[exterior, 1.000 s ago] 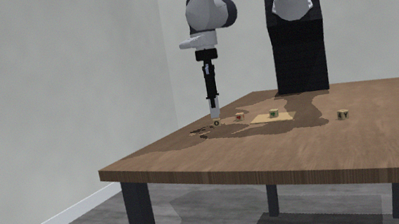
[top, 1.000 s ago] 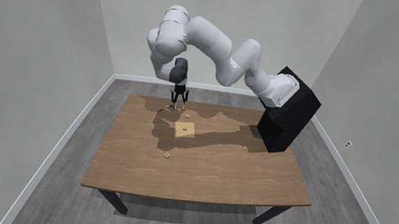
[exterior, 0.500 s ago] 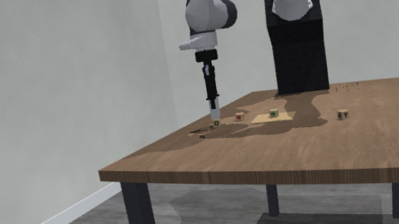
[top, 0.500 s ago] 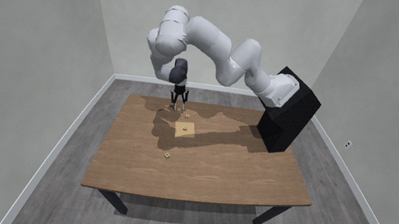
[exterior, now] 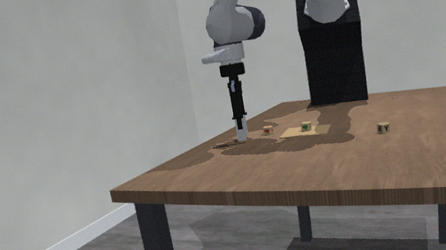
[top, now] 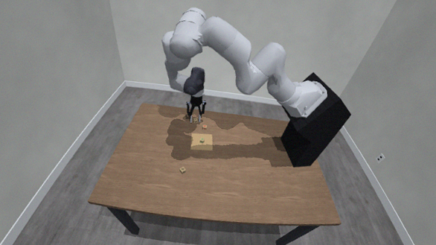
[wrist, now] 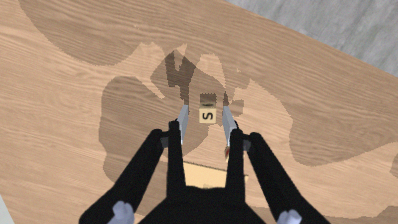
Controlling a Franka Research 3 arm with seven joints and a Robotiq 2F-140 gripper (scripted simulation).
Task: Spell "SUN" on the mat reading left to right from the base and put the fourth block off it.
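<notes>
Now: hand 3 cm above the S block. From my hand the other things lie so: U block 19 cm to the left, 5 cm behind, 2 cm below; then tan mat 19 cm to the left, 5 cm behind, 4 cm below.
</notes>
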